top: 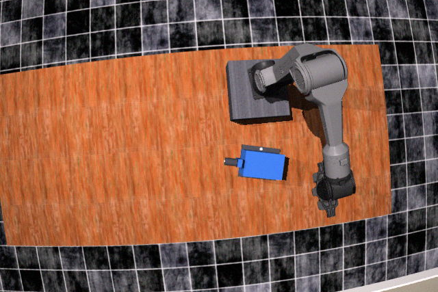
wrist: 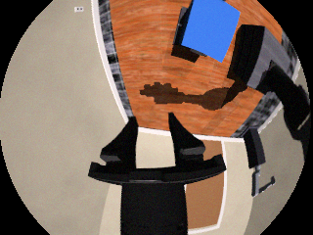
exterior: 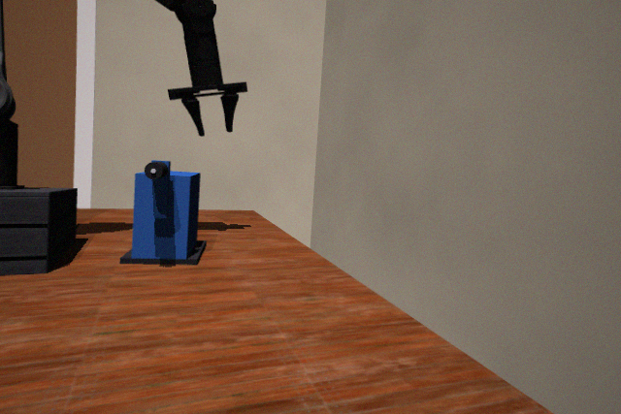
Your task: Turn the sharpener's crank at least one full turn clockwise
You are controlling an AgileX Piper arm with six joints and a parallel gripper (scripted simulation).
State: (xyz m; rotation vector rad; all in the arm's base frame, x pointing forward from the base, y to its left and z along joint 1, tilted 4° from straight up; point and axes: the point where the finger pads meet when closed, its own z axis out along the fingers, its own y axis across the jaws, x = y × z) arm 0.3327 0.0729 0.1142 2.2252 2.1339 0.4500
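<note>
The black knob lies 13 cm behind my hand, 23 cm to the right of it and 7 cm below it.
</note>
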